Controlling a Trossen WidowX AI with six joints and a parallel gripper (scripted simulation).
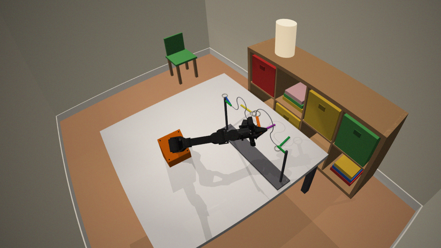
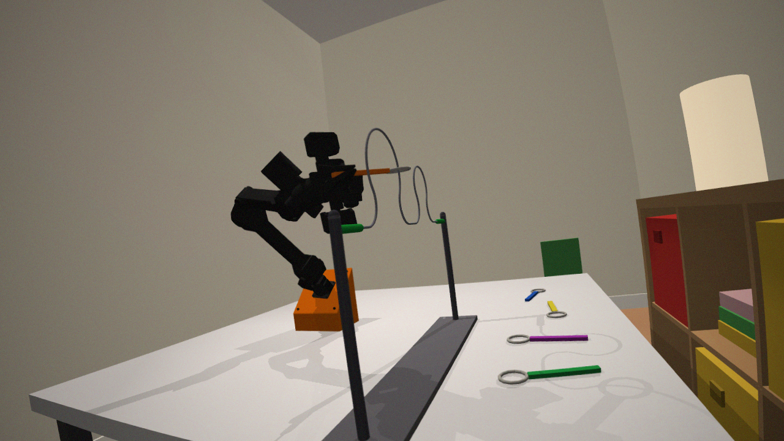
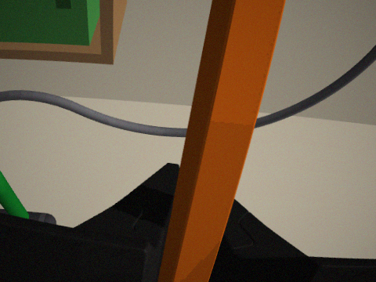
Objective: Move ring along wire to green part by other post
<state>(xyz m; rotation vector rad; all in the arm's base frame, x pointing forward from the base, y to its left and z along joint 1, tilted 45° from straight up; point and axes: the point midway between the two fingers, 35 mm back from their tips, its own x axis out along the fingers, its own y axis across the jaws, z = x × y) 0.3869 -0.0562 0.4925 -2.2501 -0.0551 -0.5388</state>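
The ring with orange handle is 9 cm to the left of my gripper tip. Round my gripper tip: purple-handled ring (21 cm ahead, 31 cm to the left, 39 cm below); then green-handled ring (23 cm ahead, 13 cm to the left, 39 cm below).
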